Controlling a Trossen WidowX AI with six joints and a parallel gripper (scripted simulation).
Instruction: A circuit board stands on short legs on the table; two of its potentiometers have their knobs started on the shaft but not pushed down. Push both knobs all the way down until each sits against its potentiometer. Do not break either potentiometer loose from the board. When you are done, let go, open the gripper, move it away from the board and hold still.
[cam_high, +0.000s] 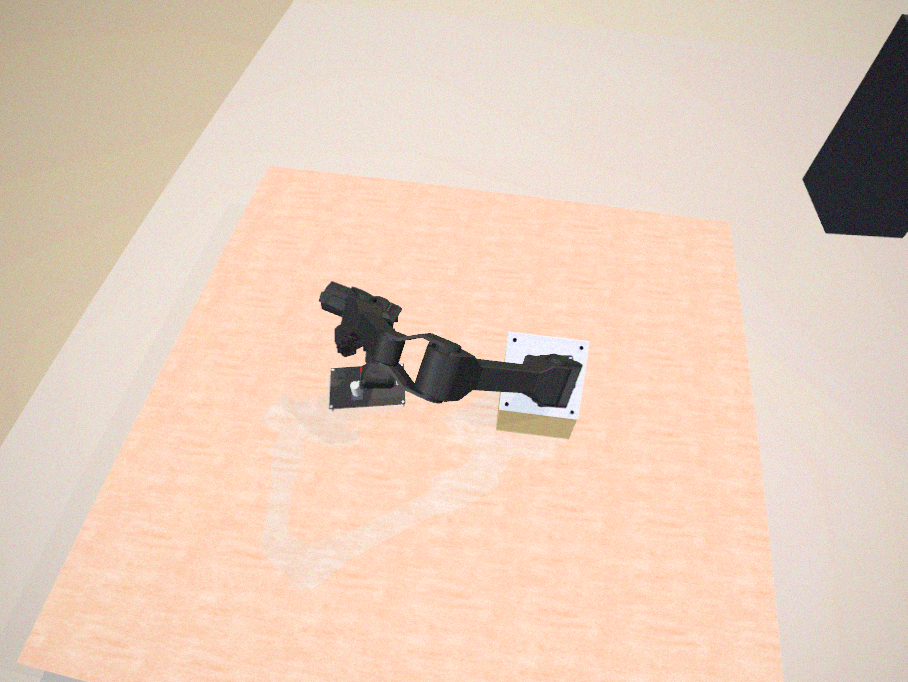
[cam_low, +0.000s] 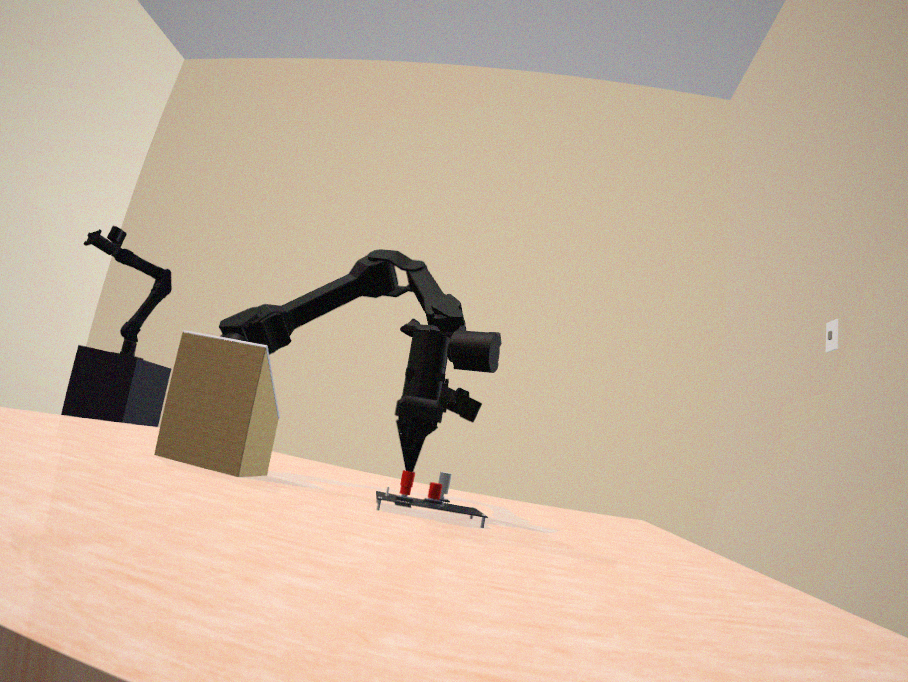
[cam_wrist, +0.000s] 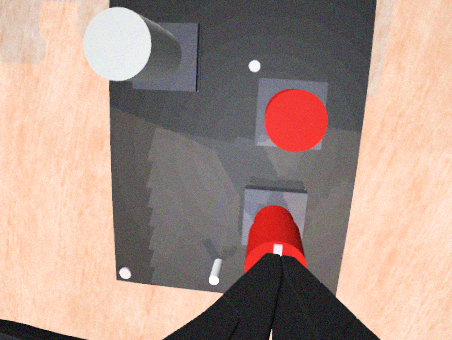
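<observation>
Right now my gripper tip is 1 cm above the red knob.
</observation>
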